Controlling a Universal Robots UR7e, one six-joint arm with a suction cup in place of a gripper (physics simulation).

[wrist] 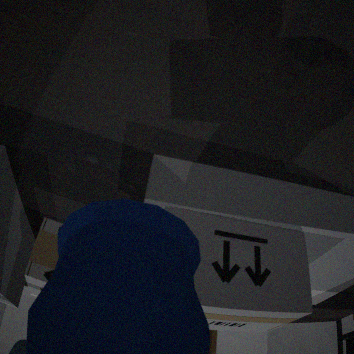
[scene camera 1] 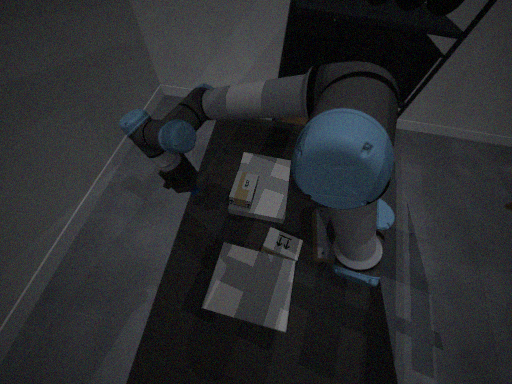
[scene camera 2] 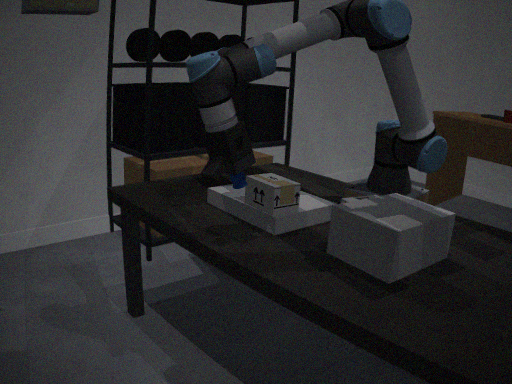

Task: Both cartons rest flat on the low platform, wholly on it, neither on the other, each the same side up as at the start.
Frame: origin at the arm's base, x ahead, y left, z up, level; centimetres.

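Seen in the pictures: end effector, tool point: [wrist: 126, 258] [scene camera 1: 195, 190] [scene camera 2: 240, 185]; arm's base, origin of the base link: [scene camera 2: 388, 188].
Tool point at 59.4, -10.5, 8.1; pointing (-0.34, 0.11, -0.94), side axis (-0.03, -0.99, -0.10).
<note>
Offsets run from my tool point to a thing's top centre, as dx, dy, dz. Level surfaces: height alone.
One carton @(-18.1, -5.4, -2.5) [scene camera 1: 244, 190] [scene camera 2: 272, 193] [wrist: 255, 265] with tan tape rests flat near an edge of the low white platform @(-26.0, -12.3, -10.0) [scene camera 1: 272, 202] [scene camera 2: 302, 218] [wrist: 240, 187]; its side arrows point up in the second scene view. The other carton @(-33.7, +16.2, -6.0) [scene camera 1: 283, 243] [wrist: 44, 250] stands off the platform, with arrows on its upper face in the first scene view; it is mostly hidden in the second. My gripper [scene camera 1: 195, 190] [scene camera 2: 239, 181] [wrist: 125, 240], a blue suction cup, is tilted beside the first carton, apparently apart from it, and nothing hangs from it. It hides part of that carton in the wrist view.
A large white block @(-22.6, +30.1, -2.8) [scene camera 1: 247, 287] [scene camera 2: 390, 240] [wrist: 7, 225] stands on the dark table @(dz -14.9) [scene camera 1: 200, 355] [scene camera 2: 300, 280], next to the second carton. The arm's base [scene camera 1: 357, 250] [scene camera 2: 390, 175] is beyond them. A black shelf rack [scene camera 2: 149, 120] stands behind the table.
</note>
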